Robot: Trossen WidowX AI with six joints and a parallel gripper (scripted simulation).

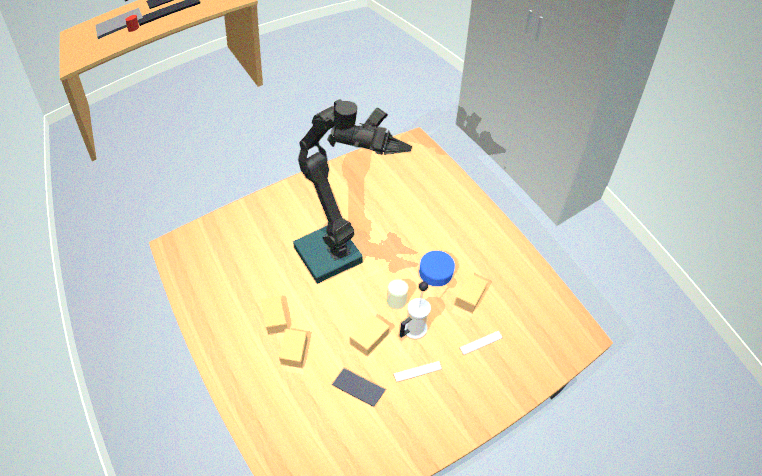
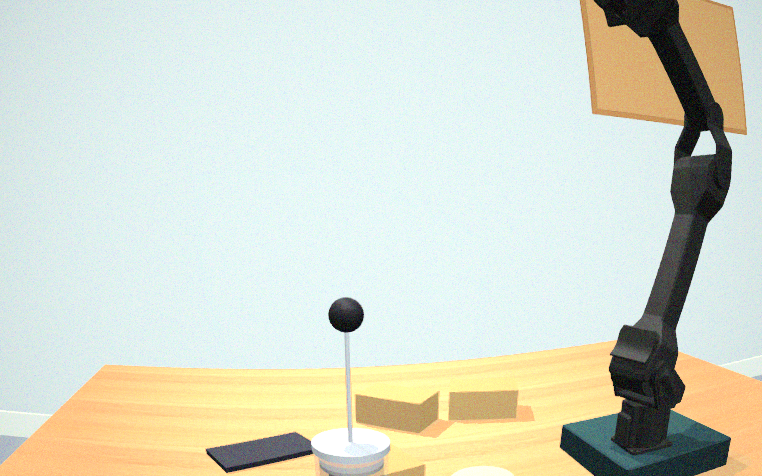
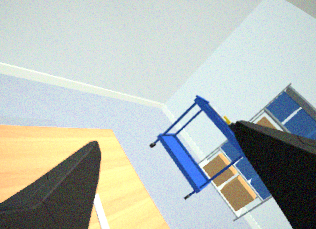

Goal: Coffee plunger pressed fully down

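My gripper tip is now 46 cm above the coffee press, 21 cm short of it and 7 cm to the left of it. From my gripper tip the other things lie so: blue disc: 56 cm below, 12 cm to the left, 4 cm ahead.
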